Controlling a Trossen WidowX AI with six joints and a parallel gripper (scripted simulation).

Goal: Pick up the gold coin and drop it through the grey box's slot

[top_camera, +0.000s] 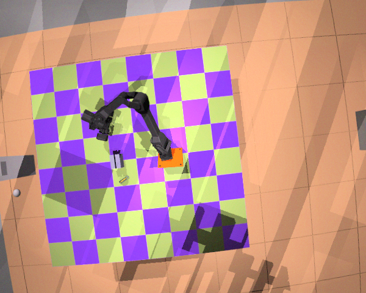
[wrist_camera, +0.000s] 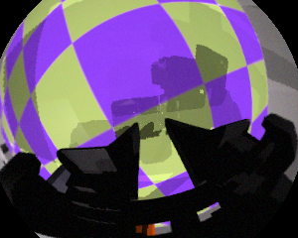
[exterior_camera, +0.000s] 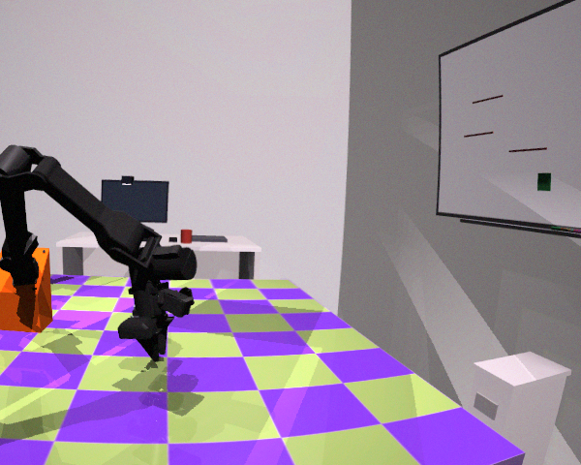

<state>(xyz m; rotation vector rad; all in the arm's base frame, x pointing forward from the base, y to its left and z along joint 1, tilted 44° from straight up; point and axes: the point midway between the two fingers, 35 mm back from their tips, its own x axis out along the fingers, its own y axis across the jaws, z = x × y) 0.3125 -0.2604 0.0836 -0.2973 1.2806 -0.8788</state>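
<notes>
Now: the coin 30 mm behind my gripper tip and 350 mm to the left of it.
</notes>
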